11 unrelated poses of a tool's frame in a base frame.
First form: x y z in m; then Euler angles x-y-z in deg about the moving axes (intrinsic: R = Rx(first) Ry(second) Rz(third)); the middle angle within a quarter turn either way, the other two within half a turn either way.
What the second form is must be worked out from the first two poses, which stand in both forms.
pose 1, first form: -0.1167 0.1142 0.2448 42.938 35.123 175.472
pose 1, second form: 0.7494 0.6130 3.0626 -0.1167 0.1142 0.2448
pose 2, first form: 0.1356 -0.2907 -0.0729 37.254 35.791 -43.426
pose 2, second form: 0.6502 0.6247 -0.7579 0.1356 -0.2907 -0.0729
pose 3, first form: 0.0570 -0.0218 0.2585 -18.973 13.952 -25.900
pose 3, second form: -0.3311 0.2435 -0.4520 0.0570 -0.0218 0.2585
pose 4, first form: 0.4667 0.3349 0.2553 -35.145 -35.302 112.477
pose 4, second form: -0.6134 -0.6161 1.9631 0.4667 0.3349 0.2553
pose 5, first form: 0.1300 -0.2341 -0.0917 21.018 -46.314 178.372
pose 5, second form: 0.3668 -0.8083 3.1132 0.1300 -0.2341 -0.0917
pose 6, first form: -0.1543 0.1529 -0.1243 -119.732 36.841 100.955
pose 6, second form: -2.0897 0.6430 1.7620 -0.1543 0.1529 -0.1243
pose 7, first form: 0.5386 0.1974 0.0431 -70.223 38.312 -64.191
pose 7, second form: -1.2256 0.6687 -1.1203 0.5386 0.1974 0.0431
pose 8, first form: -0.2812 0.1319 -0.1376 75.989 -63.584 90.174
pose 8, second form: 1.3263 -1.1098 1.5738 -0.2812 0.1319 -0.1376
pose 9, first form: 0.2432 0.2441 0.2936 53.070 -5.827 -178.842
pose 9, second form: 0.9262 -0.1017 -3.1214 0.2432 0.2441 0.2936
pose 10, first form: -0.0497 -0.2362 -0.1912 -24.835 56.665 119.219
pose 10, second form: -0.4335 0.9890 2.0808 -0.0497 -0.2362 -0.1912
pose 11, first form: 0.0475 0.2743 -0.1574 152.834 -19.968 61.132
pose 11, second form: 2.6675 -0.3485 1.0670 0.0475 0.2743 -0.1574
